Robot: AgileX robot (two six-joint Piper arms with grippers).
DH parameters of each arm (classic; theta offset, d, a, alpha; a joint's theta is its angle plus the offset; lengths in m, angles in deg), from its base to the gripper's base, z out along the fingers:
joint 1: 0 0.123 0 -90
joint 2: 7.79 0 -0.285 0
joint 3: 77.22 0 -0.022 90
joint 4: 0 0.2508 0 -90
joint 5: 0 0 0.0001 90
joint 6: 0 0.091 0 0
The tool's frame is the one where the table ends.
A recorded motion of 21 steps. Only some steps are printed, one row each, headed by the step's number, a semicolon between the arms.
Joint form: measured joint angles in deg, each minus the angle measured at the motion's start. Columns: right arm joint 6, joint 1, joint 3, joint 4, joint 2, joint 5; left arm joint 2, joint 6, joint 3, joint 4, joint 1, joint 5.
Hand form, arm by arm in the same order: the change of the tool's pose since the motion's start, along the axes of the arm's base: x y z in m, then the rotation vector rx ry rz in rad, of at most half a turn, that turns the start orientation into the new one. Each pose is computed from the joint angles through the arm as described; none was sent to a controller.
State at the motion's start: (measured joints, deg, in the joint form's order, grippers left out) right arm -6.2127 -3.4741 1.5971 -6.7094 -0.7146 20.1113; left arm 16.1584 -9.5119 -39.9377 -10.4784 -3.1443 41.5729
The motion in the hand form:
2: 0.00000 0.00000 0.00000 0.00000 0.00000 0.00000; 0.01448 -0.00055 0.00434 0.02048 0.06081 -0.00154
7: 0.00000 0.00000 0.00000 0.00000 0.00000 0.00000; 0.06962 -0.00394 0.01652 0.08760 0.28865 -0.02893
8: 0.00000 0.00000 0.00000 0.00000 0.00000 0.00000; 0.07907 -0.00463 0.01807 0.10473 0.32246 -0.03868
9: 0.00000 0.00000 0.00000 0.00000 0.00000 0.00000; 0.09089 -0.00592 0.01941 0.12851 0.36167 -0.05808
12: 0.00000 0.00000 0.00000 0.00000 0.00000 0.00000; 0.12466 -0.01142 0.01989 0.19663 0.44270 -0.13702
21: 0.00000 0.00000 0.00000 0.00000 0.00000 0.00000; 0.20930 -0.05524 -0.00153 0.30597 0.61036 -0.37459
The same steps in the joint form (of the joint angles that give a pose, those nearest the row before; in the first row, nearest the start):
2: 0.00 0.00 0.00 0.00 0.00 0.00; 4.41 0.53 -1.78 0.43 0.00 0.99
7: 0.00 0.00 0.00 0.00 0.00 0.00; 20.48 2.93 -9.63 1.02 0.01 6.40
8: 0.00 0.00 0.00 0.00 0.00 0.00; 23.08 3.83 -11.09 1.02 0.00 7.38
9: 0.00 0.00 0.00 0.00 0.00 0.00; 26.27 5.51 -12.86 0.65 0.00 8.54
12: 0.00 0.00 0.00 0.00 0.00 0.00; 34.75 11.76 -17.26 -1.52 -0.23 10.44
21: 0.00 0.00 0.00 0.00 0.00 0.00; 55.81 18.56 -27.72 -3.65 -8.35 12.26

